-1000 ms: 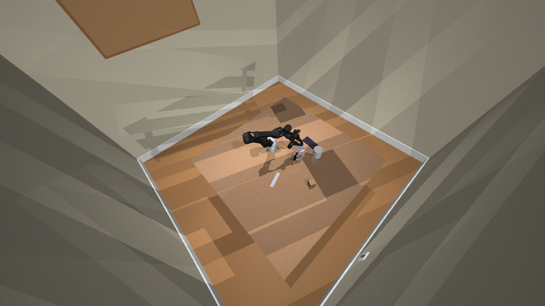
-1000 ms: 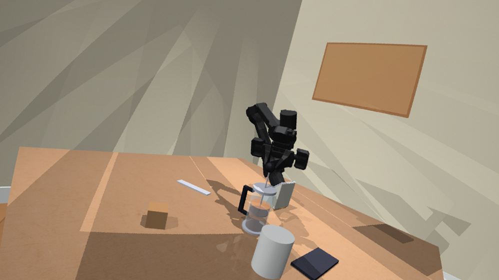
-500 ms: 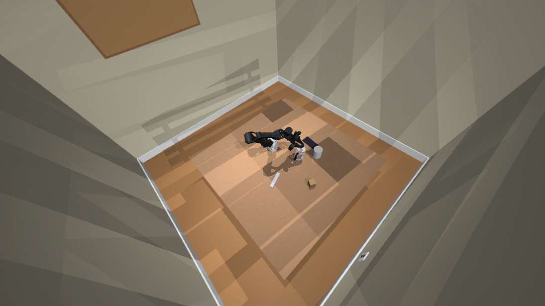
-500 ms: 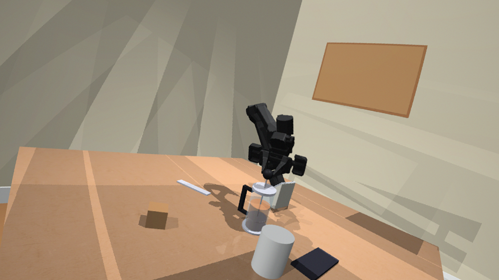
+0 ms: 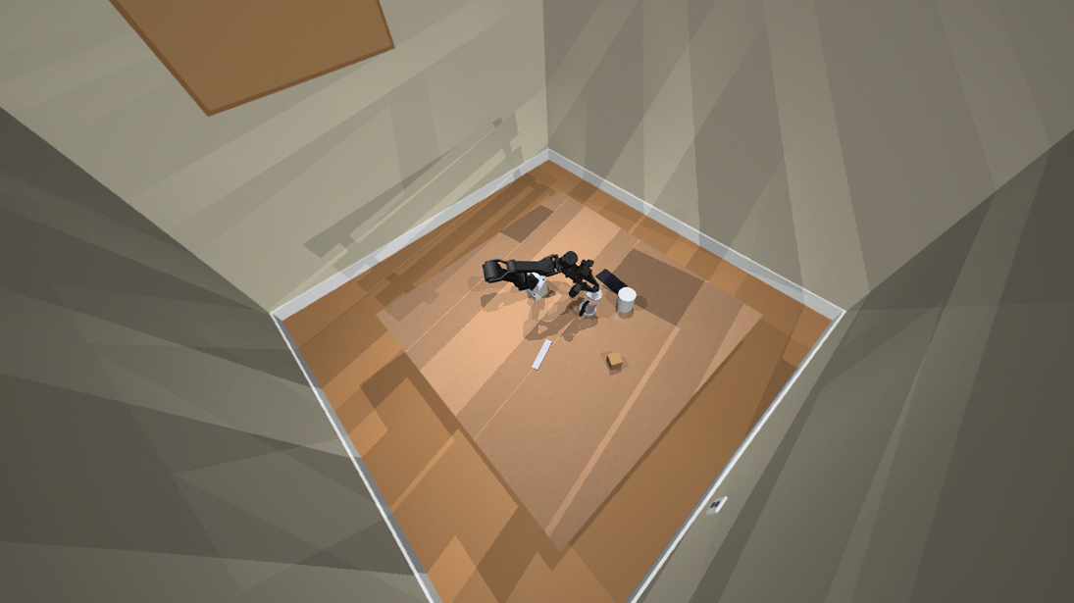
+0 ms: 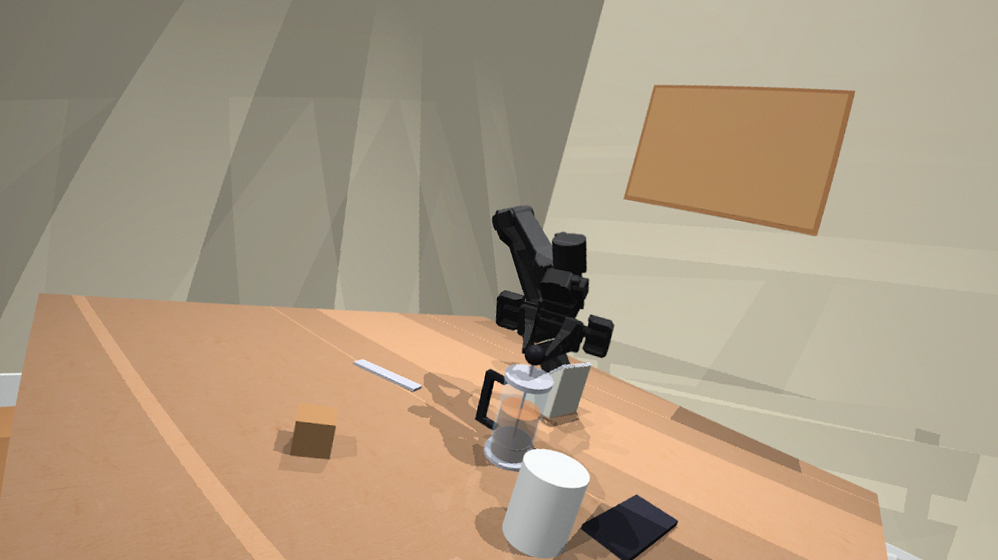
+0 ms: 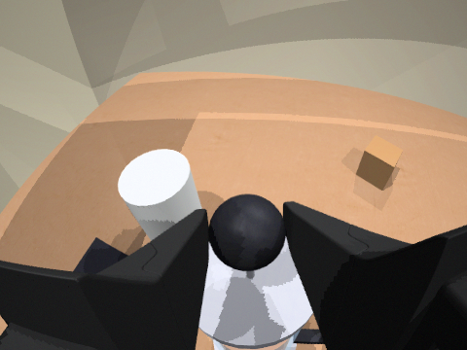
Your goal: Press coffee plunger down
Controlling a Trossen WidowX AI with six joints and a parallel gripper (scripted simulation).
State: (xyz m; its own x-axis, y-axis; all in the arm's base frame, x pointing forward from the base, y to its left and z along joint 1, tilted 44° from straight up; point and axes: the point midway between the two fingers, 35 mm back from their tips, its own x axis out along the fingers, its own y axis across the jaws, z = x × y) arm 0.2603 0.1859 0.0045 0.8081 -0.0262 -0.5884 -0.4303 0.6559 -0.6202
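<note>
My gripper tip is now 2 cm past the coffee press, 3 cm to the left of it and 9 cm above it. From my gripper tip the other things lie so: dark flat slab (7 cm behind, 19 cm to the left, 18 cm below); white cylinder (7 cm ahead, 13 cm to the left, 13 cm below).
</note>
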